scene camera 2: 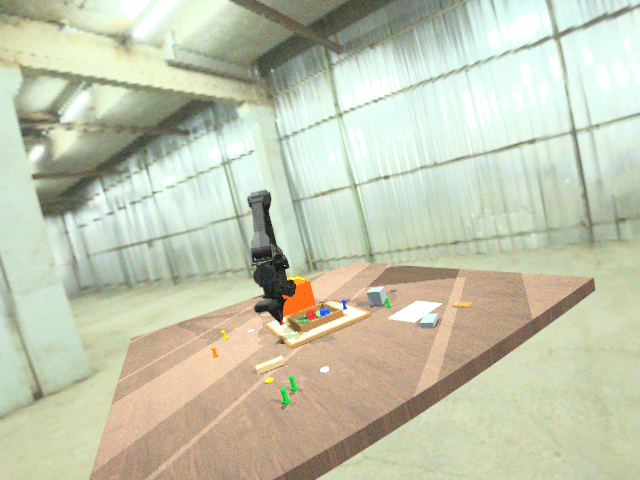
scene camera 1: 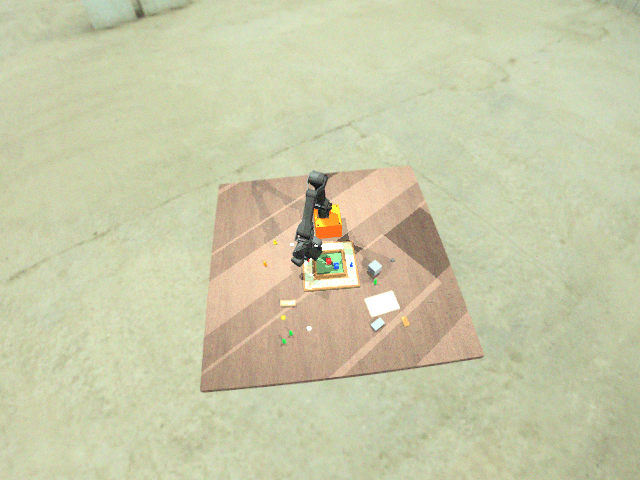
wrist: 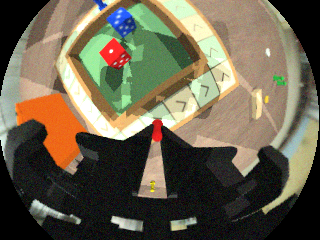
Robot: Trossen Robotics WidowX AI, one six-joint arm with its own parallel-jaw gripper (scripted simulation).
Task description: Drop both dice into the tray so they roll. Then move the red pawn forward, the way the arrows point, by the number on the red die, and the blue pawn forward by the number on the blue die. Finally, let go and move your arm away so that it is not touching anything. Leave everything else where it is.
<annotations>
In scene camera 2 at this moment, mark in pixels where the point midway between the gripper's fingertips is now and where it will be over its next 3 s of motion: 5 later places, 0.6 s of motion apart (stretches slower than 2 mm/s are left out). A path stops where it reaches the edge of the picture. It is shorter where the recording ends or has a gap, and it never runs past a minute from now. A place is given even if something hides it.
My gripper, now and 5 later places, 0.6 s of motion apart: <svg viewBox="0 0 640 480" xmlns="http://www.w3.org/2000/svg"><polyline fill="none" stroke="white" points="280,322 281,326 279,315 314,302 340,292 342,298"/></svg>
</annotations>
